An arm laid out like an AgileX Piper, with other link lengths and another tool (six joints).
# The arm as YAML. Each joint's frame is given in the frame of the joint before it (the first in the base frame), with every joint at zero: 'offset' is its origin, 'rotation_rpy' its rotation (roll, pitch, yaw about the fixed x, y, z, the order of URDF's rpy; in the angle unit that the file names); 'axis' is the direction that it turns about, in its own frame. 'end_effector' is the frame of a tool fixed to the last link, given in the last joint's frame.
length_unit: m
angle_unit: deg
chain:
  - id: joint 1
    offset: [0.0, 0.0, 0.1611]
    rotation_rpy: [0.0, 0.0, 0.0]
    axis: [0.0, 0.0, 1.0]
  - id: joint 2
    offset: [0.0, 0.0, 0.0]
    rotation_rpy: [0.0, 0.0, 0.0]
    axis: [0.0, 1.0, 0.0]
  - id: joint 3
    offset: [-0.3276, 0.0, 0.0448]
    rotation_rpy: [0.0, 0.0, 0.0]
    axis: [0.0, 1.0, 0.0]
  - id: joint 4
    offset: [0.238, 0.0, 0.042]
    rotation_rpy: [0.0, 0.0, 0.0]
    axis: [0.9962, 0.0, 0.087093]
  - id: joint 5
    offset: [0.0, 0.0, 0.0]
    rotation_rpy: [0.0, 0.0, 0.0]
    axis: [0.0, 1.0, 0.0]
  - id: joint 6
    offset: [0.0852, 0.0, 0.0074]
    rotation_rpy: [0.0, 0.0, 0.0]
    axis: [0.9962, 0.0, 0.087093]
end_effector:
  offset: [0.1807, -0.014, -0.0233]
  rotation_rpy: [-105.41, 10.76, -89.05]
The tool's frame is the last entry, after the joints.
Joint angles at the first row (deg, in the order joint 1, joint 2, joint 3, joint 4, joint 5, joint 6):
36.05 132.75 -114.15 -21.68 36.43 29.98
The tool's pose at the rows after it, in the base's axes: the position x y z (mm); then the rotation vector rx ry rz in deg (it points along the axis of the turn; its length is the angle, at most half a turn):
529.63 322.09 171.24 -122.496 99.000 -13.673
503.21 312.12 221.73 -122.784 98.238 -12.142
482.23 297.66 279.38 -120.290 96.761 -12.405
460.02 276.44 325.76 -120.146 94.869 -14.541
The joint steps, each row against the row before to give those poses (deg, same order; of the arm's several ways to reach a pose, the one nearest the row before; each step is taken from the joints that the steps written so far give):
0.95 -6.15 0.00 3.24 4.83 -5.38
0.28 -6.41 0.00 3.39 5.90 -3.39
0.00 -6.79 0.00 1.14 3.86 -1.11
0.00 -5.99 0.00 0.13 4.18 -2.49

